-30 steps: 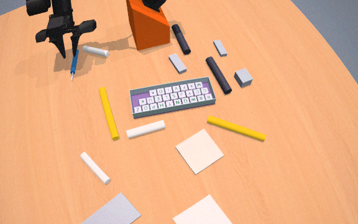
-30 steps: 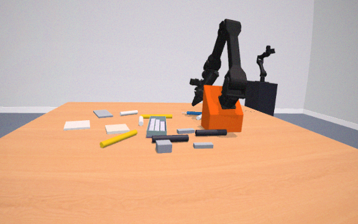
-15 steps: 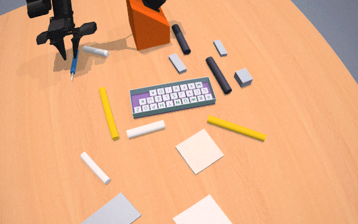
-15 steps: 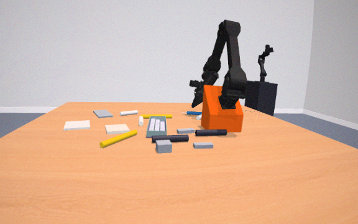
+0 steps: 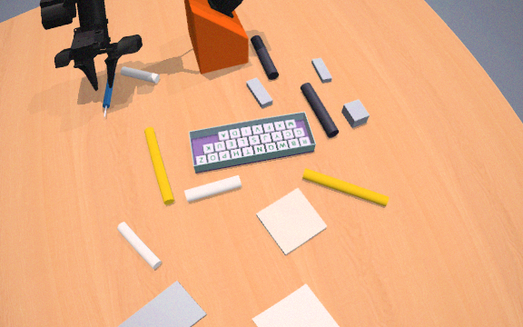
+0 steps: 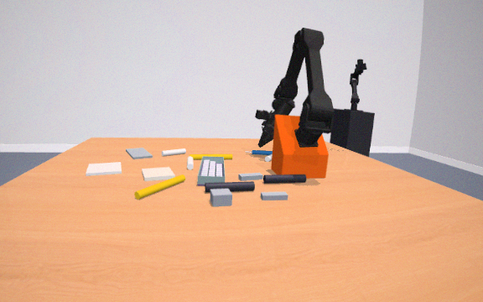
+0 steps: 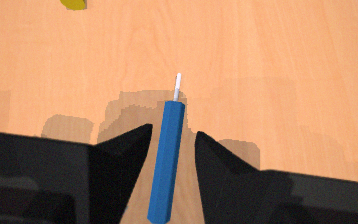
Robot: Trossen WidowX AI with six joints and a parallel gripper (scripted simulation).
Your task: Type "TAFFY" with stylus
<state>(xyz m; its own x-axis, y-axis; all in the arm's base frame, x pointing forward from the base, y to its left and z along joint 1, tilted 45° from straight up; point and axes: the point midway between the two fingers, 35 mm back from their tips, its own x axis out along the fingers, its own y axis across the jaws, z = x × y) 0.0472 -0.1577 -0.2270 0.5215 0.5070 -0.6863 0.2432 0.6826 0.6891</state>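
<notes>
The stylus lies 1 cm ahead of my gripper tip and 3 cm below it.
</notes>
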